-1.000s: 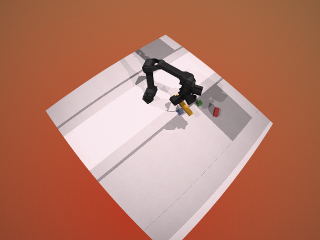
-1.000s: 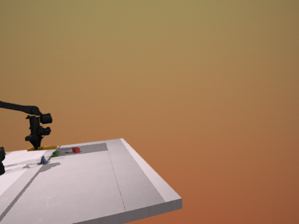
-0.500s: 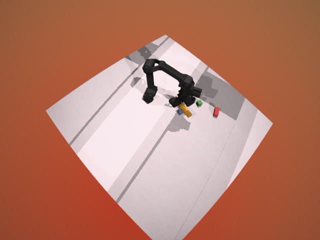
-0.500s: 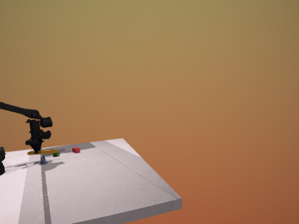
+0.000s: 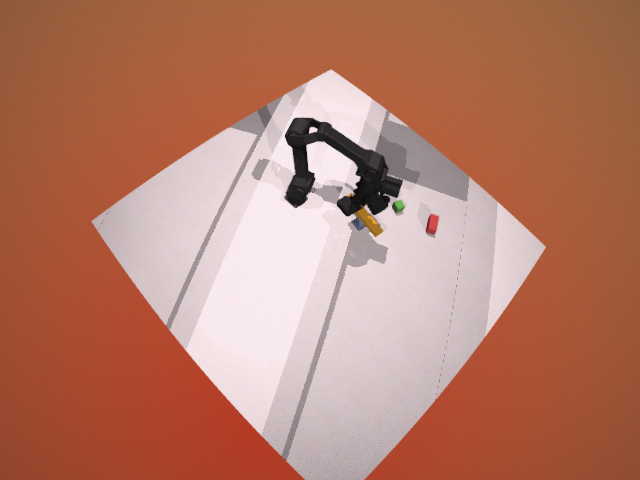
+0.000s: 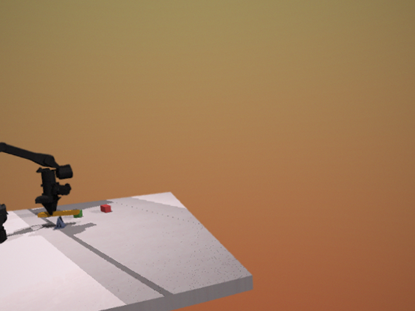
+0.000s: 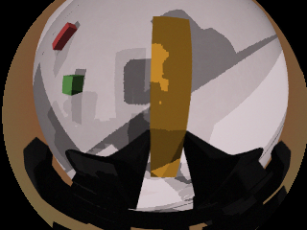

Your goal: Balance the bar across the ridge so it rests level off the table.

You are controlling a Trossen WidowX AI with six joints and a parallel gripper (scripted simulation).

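My gripper tip is now 30 mm short of the orange bar. From my gripper tip the other things lie so: red block 220 mm ahead, 200 mm to the left, 50 mm below; green cube 160 mm to the left, 80 mm ahead, 50 mm below.
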